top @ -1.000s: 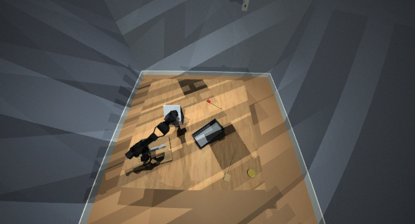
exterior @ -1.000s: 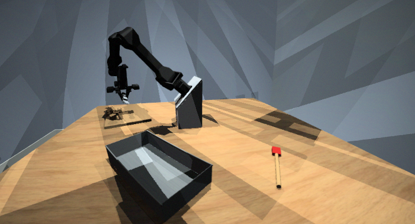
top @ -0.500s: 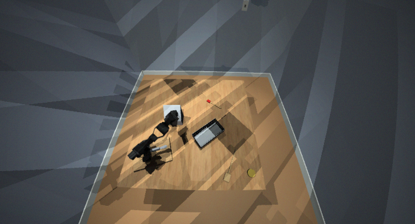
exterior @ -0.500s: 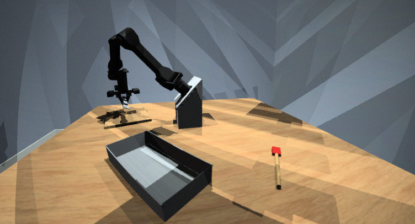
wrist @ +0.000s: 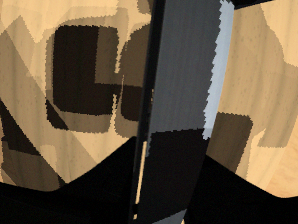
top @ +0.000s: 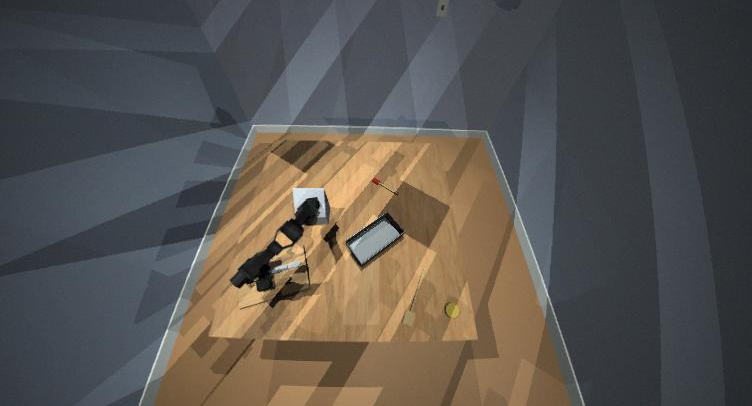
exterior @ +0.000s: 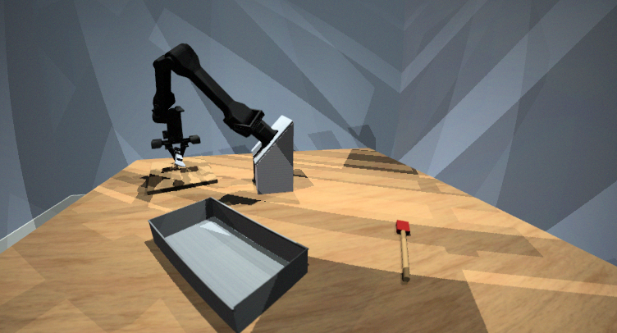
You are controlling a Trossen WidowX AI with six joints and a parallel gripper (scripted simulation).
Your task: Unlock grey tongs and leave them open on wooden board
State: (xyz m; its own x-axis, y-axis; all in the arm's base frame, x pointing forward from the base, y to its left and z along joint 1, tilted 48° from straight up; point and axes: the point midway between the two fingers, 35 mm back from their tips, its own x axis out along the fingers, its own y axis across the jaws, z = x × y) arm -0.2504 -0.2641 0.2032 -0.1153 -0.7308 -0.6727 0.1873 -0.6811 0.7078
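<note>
Right now the wooden board is 40 mm below my gripper tip. The rest, counted from my gripper tip: roasting tin: 570 mm ahead, 140 mm to the left, 20 mm below.
</note>
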